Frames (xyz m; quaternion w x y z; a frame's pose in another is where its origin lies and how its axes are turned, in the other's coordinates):
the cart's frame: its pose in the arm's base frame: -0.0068 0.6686 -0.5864 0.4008 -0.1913 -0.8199 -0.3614
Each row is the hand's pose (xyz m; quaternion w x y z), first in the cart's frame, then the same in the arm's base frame.
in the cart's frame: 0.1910 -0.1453 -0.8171 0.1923 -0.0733 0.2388 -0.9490
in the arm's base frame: 0.2139 -0.0330 -0.1571 0.0841 -0.7982 0.2170 0.5556
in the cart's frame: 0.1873 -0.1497 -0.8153 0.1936 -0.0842 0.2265 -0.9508
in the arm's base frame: 0.2125 -0.0347 -0.1627 0.0964 -0.7906 0.2194 0.5634
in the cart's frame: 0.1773 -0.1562 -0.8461 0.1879 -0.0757 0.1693 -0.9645
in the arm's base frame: 0.2306 -0.0622 -0.1607 0.1489 -0.7857 0.2433 0.5489
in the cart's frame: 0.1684 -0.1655 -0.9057 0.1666 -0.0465 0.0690 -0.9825
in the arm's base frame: 0.2614 -0.1131 -0.1470 0.2406 -0.7800 0.2801 0.5053
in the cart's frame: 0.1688 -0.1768 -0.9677 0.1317 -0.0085 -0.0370 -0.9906
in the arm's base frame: 0.2865 -0.1668 -0.1257 0.3372 -0.7702 0.3092 0.4445
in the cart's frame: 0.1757 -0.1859 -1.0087 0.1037 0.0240 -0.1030 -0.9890
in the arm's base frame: 0.2981 -0.2033 -0.1071 0.3957 -0.7634 0.3242 0.3945
